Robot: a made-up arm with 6 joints.
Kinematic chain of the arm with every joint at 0, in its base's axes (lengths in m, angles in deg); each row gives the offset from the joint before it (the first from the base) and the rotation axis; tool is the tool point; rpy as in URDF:
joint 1: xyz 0 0 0.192 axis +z
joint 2: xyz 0 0 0 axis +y
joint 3: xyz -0.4 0 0.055 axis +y
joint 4: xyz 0.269 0 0.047 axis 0.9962 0 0.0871
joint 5: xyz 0 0 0 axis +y
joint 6: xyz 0.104 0 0.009 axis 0.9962 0 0.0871
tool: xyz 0 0 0 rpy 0 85 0
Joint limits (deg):
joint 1: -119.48..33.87
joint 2: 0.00..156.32
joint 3: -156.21..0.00
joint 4: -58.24..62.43
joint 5: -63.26..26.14
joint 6: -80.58..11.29
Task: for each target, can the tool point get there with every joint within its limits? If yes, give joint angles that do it. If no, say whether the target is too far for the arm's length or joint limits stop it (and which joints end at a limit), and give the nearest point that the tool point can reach.
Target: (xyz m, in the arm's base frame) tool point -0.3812 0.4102 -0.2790
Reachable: no: joint limits stop it (at a limit: joint 2, joint 3, joint 5) | nearest point -0.5035 0.5418 0.2394 | short by 0.549 m
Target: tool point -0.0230 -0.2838 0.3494
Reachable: yes | joints -98.23 82.67 -35.55 44.91 13.95 -27.27
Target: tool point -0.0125 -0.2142 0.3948
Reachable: yes | joints -90.41 65.95 -23.81 22.35 -16.15 -62.39
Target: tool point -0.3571 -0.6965 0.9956
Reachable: no: too far | nearest point -0.2484 -0.4845 0.7510 | short by 0.341 m
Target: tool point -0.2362 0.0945 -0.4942
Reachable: no: joint limits stop it (at a limit: joint 1, joint 2, joint 4) | nearest point -0.1493 -0.1889 -0.0360 | short by 0.546 m
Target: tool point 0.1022 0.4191 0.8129
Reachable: yes | joints -104.07 33.33 -134.06 42.71 -2.24 -10.58
